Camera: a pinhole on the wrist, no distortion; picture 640 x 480 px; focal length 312.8 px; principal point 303.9 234.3 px. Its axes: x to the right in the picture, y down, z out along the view. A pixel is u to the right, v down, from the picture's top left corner.
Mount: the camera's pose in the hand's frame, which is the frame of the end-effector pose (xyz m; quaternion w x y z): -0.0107 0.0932 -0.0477 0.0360 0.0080 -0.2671 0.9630
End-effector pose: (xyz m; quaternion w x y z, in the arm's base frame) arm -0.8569 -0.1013 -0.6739 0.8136 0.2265 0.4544 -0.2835
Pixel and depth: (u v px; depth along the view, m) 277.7 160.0 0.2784
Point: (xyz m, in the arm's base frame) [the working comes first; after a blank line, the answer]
In the camera's frame: -0.0233 -0.0661 0.2784

-0.7098 -0.2422 -0.5790
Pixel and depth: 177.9 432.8 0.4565
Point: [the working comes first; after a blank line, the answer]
In the camera's frame: -0.1839 0.2897 0.4565

-0.9458 -0.5532 -0.7570
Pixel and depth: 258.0 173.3 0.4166
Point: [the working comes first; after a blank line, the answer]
In the camera's frame: -0.0611 -0.0812 0.4166

-0.6576 -0.3750 -0.5584
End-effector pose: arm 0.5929 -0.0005 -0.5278 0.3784 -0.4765 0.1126 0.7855
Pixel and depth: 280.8 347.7 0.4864
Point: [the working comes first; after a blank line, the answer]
In the camera's frame: -0.0359 0.1763 0.4864

0.6240 0.3672 -0.3350
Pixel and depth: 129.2 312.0 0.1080
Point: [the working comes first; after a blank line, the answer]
In the camera's frame: -0.0603 0.0268 0.1080

0.5539 0.0306 -0.5539
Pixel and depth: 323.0 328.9 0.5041
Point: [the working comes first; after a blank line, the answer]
In the camera's frame: 0.0308 0.1525 0.5041

0.6101 0.3409 -0.2683
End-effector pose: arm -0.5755 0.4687 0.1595 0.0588 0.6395 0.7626 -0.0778
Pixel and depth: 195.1 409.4 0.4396
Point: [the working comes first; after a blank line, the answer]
In the camera's frame: -0.1529 0.2461 0.4396

-0.9468 0.4882 -0.0419
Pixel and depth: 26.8 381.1 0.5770
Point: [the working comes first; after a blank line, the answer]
In the camera's frame: -0.5111 0.2708 0.5770

-1.1233 0.7936 -0.1949
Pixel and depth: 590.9 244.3 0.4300
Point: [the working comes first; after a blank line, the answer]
In the camera's frame: 0.3945 0.0137 0.4300

-0.6200 -0.0073 -0.0798
